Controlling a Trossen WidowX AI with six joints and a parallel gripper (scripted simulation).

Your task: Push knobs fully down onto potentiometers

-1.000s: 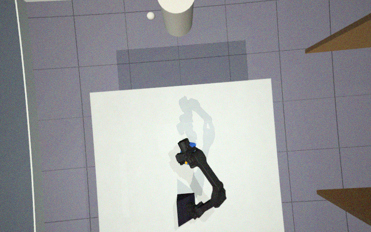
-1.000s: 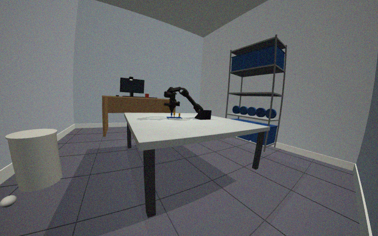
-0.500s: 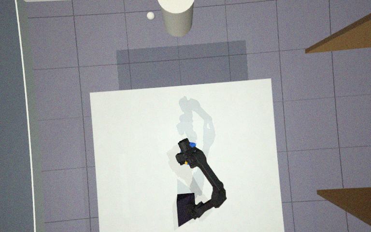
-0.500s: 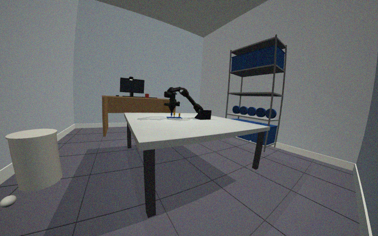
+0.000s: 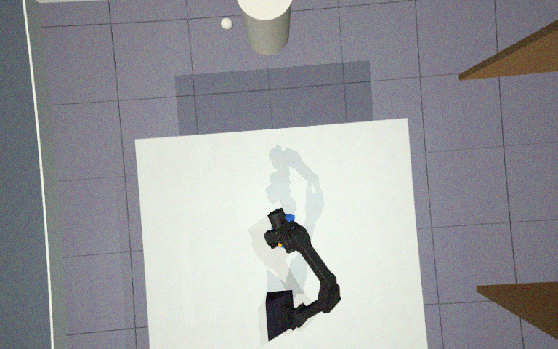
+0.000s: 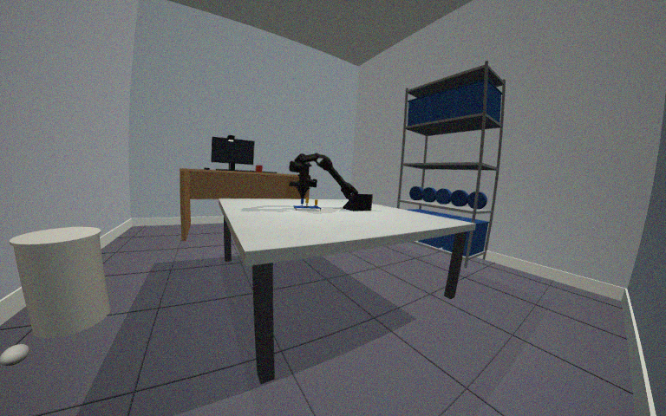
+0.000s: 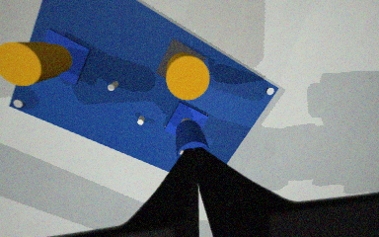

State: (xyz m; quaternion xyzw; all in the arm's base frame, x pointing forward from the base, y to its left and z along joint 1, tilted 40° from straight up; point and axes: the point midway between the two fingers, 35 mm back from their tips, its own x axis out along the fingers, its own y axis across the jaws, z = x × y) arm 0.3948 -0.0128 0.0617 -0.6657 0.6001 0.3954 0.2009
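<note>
My gripper tip is 10 mm above the blue knob. The rest, counted from my gripper tip: orange knob 80 mm behind, 30 mm to the left, 20 mm below.
</note>
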